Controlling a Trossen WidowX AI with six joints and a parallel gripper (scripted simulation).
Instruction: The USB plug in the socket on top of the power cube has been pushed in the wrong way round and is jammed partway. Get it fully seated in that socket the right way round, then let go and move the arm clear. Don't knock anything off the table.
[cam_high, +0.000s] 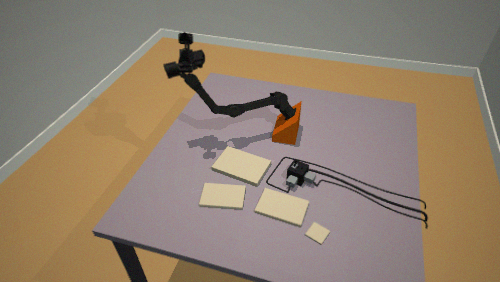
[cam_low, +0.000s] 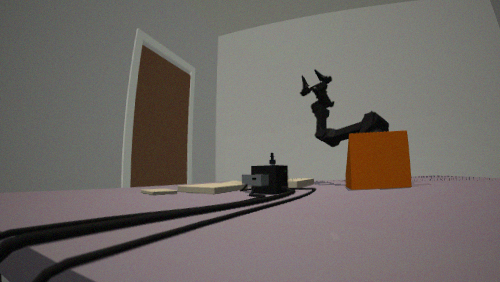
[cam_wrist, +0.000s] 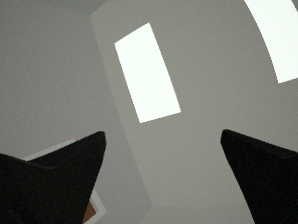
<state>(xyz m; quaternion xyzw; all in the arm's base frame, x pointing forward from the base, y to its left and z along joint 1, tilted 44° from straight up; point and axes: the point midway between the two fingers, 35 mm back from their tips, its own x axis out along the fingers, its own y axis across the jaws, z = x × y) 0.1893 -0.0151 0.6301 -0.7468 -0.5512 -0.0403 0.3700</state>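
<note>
The USB plug is 520 mm to the left of my gripper tip, 500 mm below it and 110 mm ahead of it. Round my gripper tip: cream tile (660 mm to the left, 580 mm below, 390 mm ahead).
</note>
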